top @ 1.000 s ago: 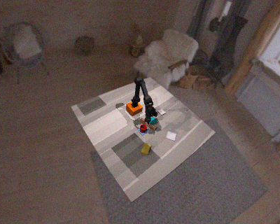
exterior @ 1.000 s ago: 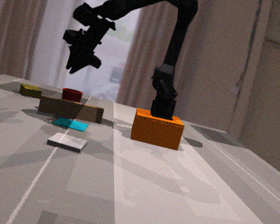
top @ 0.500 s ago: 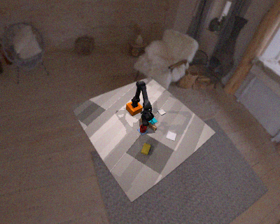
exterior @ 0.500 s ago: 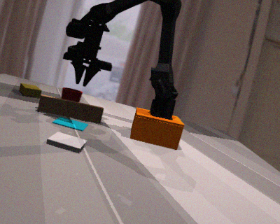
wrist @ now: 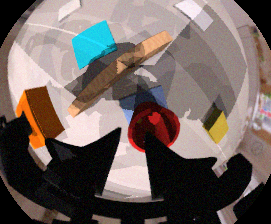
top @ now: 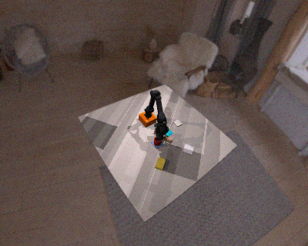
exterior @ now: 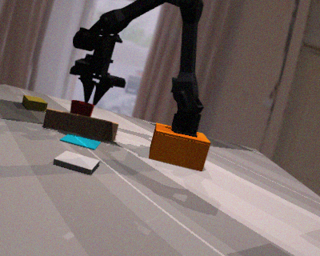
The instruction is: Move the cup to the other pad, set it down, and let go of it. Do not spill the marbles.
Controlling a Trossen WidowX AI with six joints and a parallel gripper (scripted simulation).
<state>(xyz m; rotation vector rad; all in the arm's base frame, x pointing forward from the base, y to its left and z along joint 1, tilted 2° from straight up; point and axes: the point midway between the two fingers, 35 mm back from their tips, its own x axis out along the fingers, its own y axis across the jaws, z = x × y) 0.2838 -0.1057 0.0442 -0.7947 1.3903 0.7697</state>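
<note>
Right now the cyan pad is 2 cm behind my gripper tip, 18 cm to the left of it and 9 cm below it. Round my gripper tip: yellow block: 22 cm ahead, 14 cm to the right, 6 cm below; then wooden bar: 8 cm to the left, 6 cm below.
</note>
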